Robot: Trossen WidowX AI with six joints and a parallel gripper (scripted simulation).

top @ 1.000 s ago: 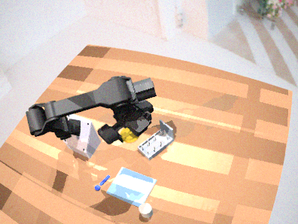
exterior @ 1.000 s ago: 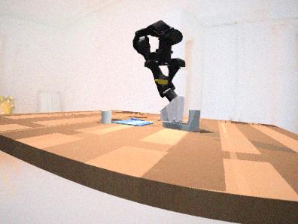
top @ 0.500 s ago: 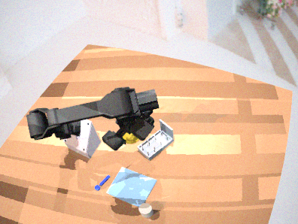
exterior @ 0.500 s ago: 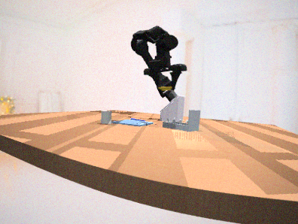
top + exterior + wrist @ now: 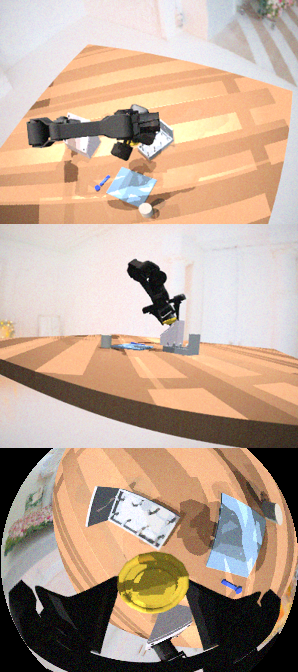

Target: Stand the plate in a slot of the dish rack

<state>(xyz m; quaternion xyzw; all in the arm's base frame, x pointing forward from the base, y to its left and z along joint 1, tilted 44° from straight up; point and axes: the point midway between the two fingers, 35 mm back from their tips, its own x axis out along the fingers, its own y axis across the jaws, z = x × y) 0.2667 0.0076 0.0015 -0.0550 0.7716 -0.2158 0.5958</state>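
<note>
The grey dish rack is 5 cm ahead of my gripper tip, 6 cm to the left of it and 9 cm below it. Round my gripper tip: yellow plate 1 cm above; then light blue mat 3 cm ahead, 15 cm to the right, 11 cm below; then blue spoon 9 cm behind, 18 cm to the right, 11 cm below.
</note>
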